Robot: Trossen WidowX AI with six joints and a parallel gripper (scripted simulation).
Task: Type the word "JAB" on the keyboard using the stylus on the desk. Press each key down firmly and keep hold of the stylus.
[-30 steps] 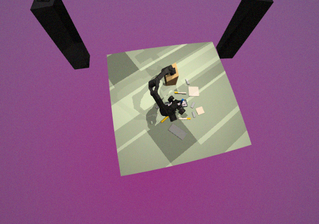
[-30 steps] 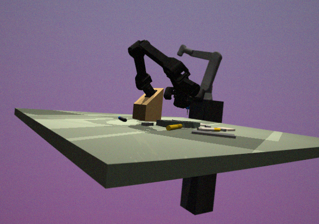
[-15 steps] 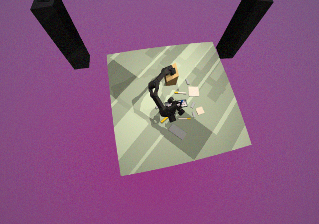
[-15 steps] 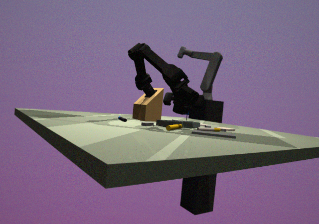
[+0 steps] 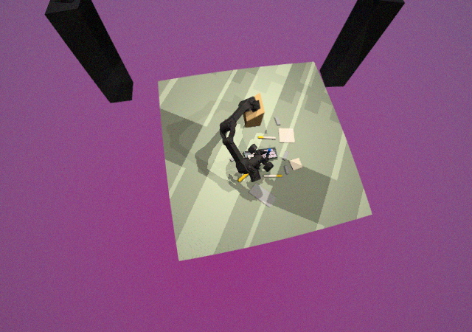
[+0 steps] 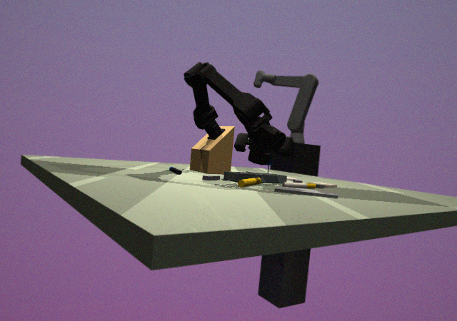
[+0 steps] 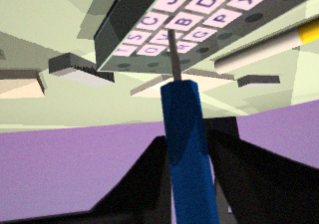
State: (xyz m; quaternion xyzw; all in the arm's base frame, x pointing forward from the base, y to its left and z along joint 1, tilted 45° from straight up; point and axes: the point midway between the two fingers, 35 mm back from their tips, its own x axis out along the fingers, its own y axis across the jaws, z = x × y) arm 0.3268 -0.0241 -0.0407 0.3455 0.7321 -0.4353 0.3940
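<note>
Now: gripper tip 140 mm to the left of the yellow marker, 100 mm short of it and 80 mm above it. Also, from my gripper tip: blue stylus 10 mm below; then grey sheet 250 mm ahead, 80 mm below, 60 mm to the right; then stylus tip 50 mm below.
</note>
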